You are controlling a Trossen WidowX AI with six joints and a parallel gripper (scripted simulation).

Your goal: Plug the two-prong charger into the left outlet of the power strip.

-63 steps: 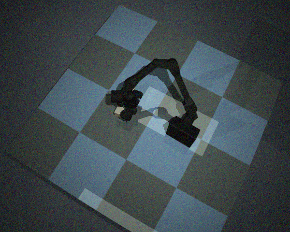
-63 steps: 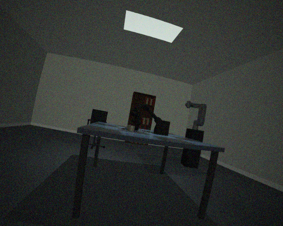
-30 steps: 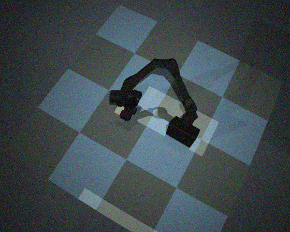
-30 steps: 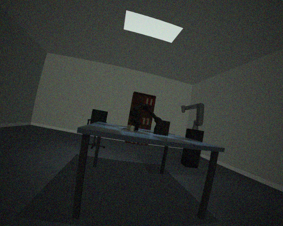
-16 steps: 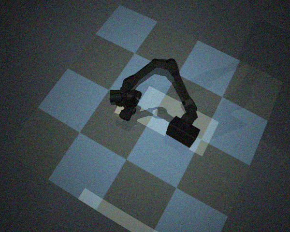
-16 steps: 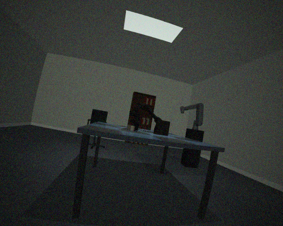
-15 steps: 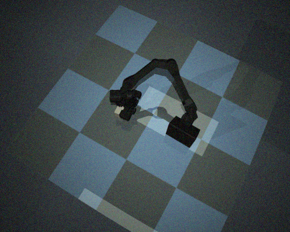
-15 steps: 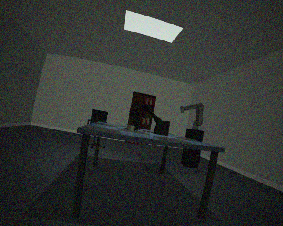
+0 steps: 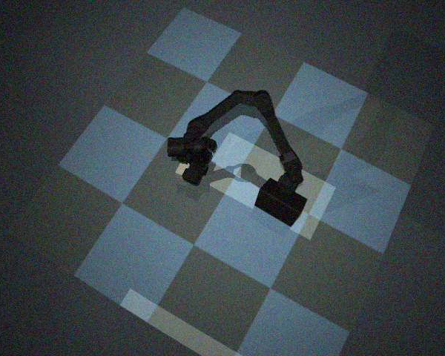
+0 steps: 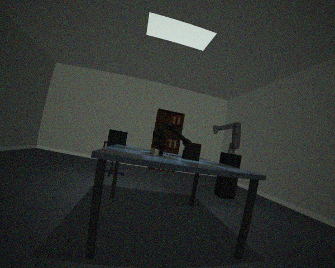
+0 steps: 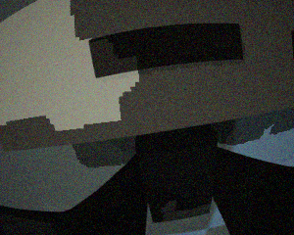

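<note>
My gripper tip is now 20 mm short of the dark two-prong charger and 10 mm below it.
</note>
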